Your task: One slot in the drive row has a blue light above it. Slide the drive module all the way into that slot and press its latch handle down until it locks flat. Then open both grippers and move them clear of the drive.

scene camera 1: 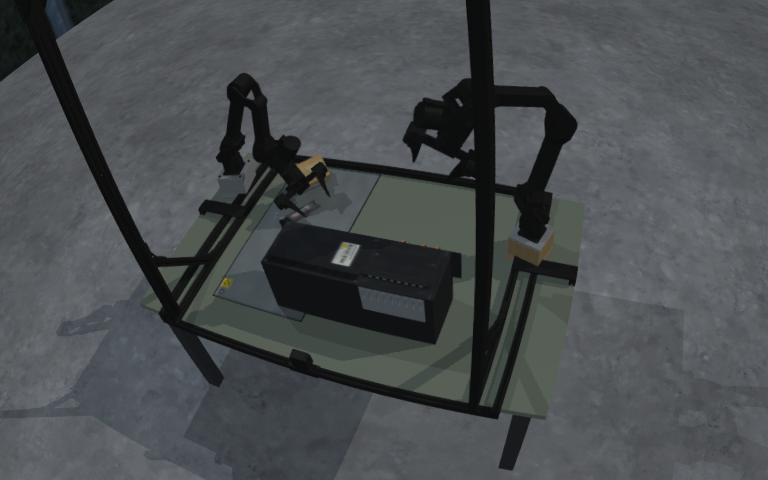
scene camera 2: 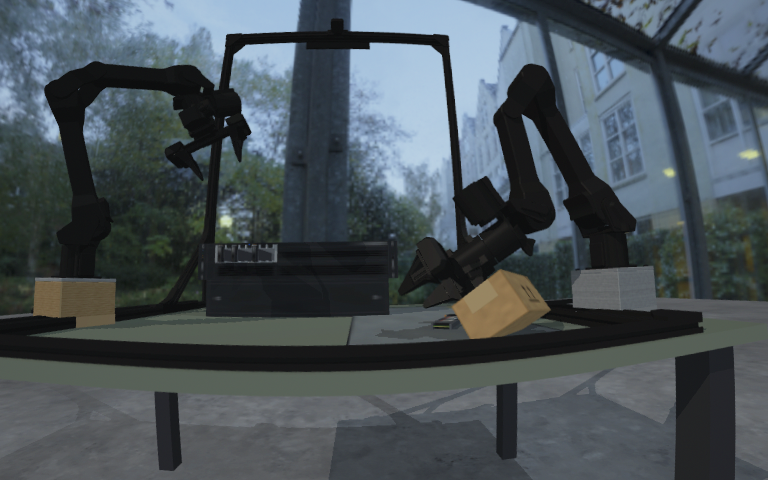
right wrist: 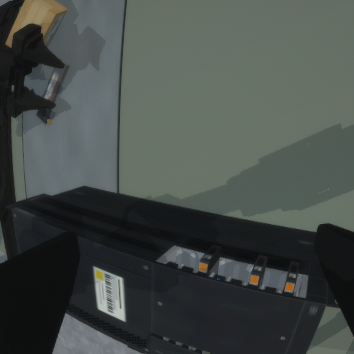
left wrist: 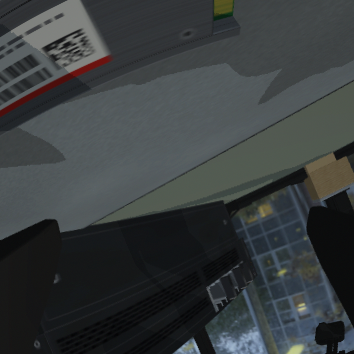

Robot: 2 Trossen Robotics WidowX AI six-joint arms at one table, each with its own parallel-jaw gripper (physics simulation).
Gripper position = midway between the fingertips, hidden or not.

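There's a tan cardboard box point(scene camera 2: 506, 302) here, though in the left wrist view the box is out of frame. You'd also see a pale mat point(scene camera 1: 245, 283), and the mat is visible in scene camera 2 point(scene camera 2: 409, 324), in the right wrist view point(right wrist: 80, 146) and in the left wrist view point(left wrist: 89, 156). My left gripper point(scene camera 2: 412, 300) is open and it's touching the box; you can see that gripper in scene camera 1 point(scene camera 1: 317, 206), in the right wrist view point(right wrist: 58, 86) and in the left wrist view point(left wrist: 187, 227) too. My right gripper point(scene camera 2: 220, 170) is open as well, holding nothing, and it's there in scene camera 1 point(scene camera 1: 431, 169) and in the right wrist view point(right wrist: 201, 243).
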